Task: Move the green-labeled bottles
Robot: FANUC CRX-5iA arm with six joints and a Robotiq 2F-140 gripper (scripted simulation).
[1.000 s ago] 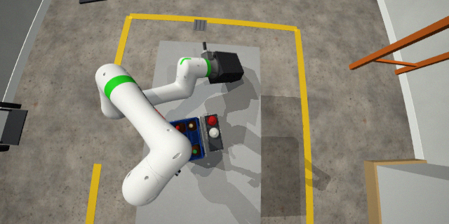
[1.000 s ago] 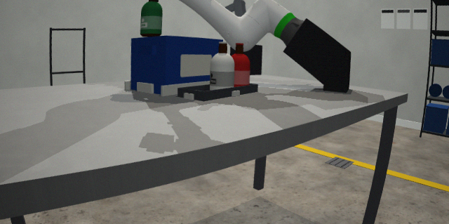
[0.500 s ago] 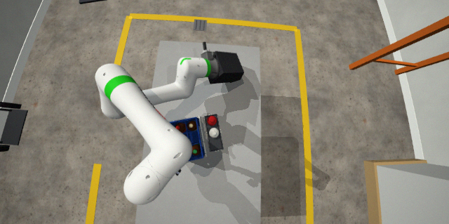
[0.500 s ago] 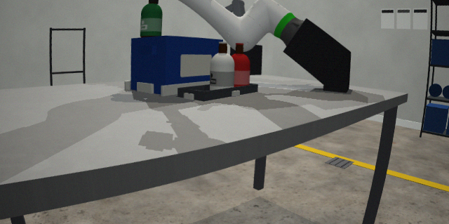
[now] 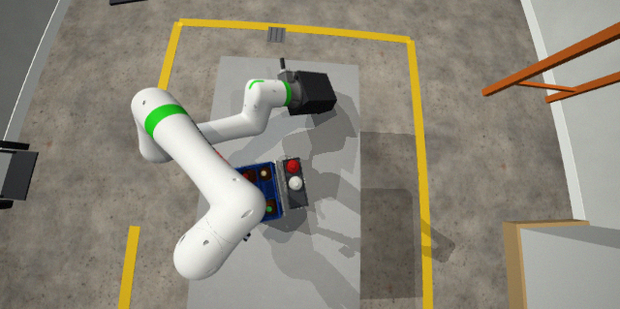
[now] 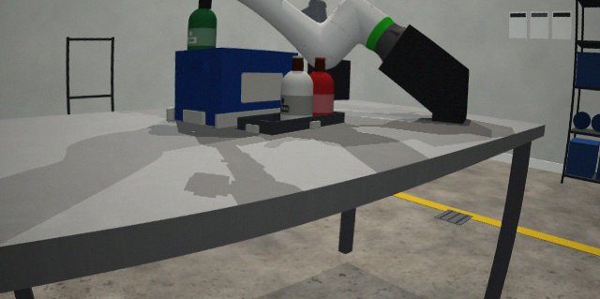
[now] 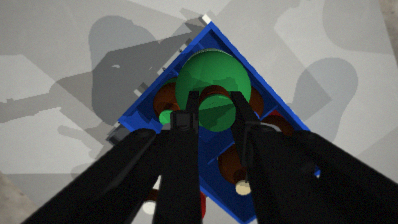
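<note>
My hand is 8 cm above the green-labeled bottle. Also, from my hand: blue crate 9 cm behind, 4 cm to the left, 24 cm below; then brown bottle 8 cm behind, 23 cm below; then white bottle 10 cm behind, 23 cm to the left, 24 cm below.
</note>
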